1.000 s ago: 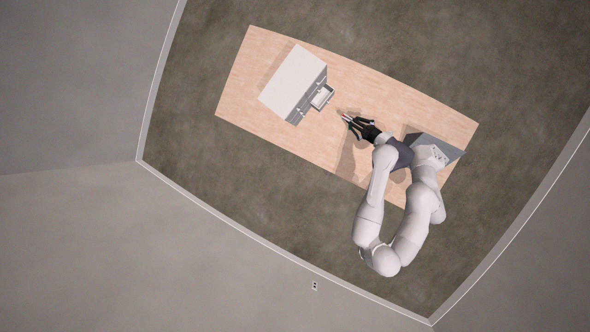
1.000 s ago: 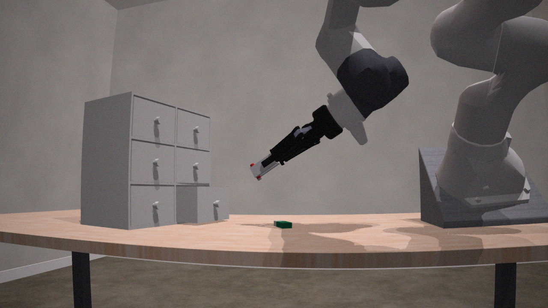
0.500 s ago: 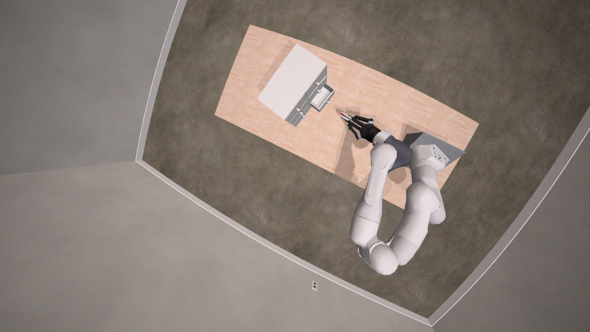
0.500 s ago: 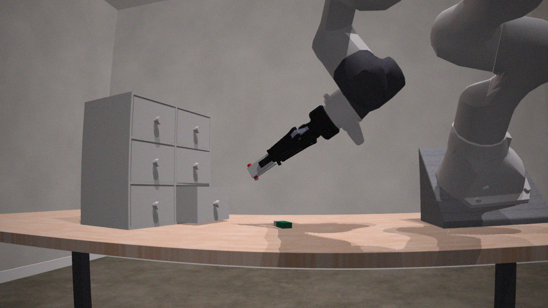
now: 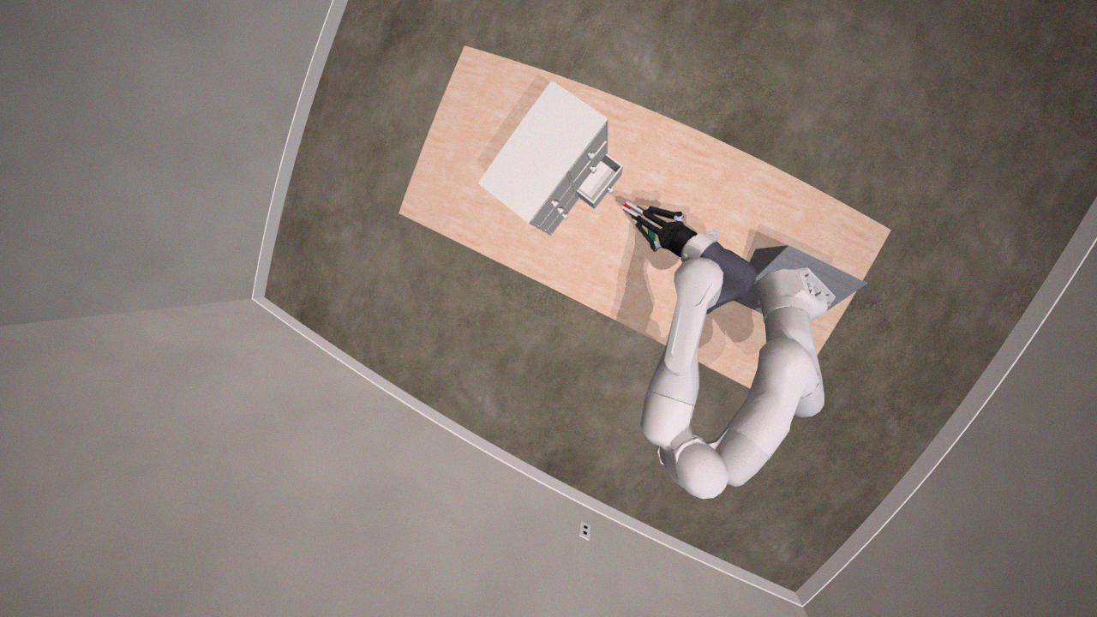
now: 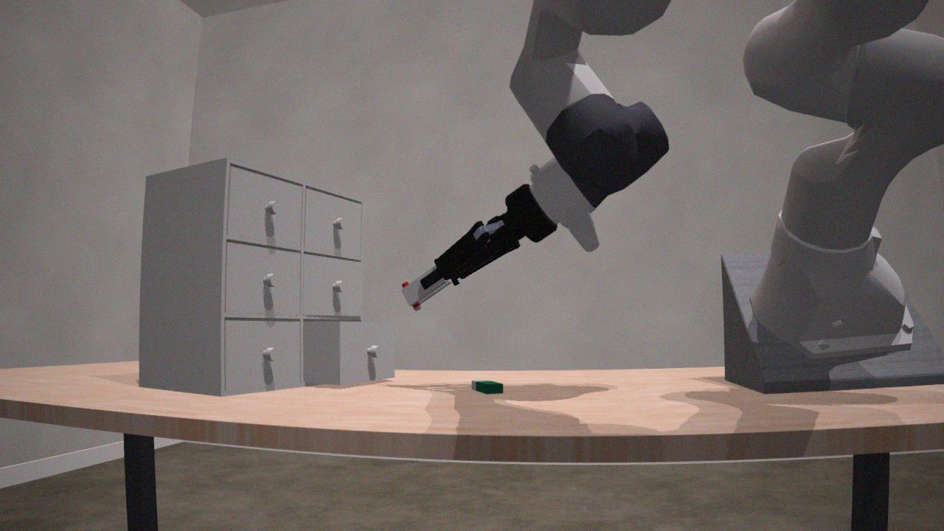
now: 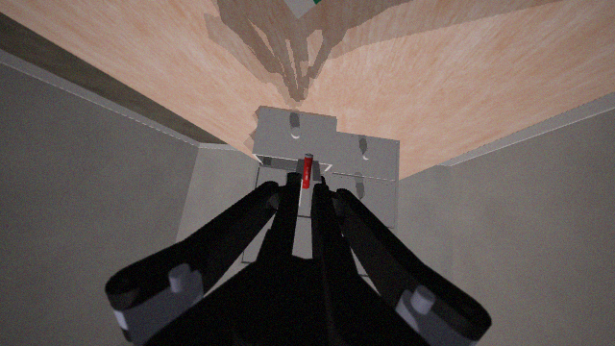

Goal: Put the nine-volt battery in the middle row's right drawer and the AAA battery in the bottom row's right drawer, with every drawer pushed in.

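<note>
Right now the green nine-volt battery is 260 mm ahead of my hand, 30 mm to the right of it and 20 mm below it. Round my hand: red AAA battery (20 mm ahead, 10 mm below).
</note>
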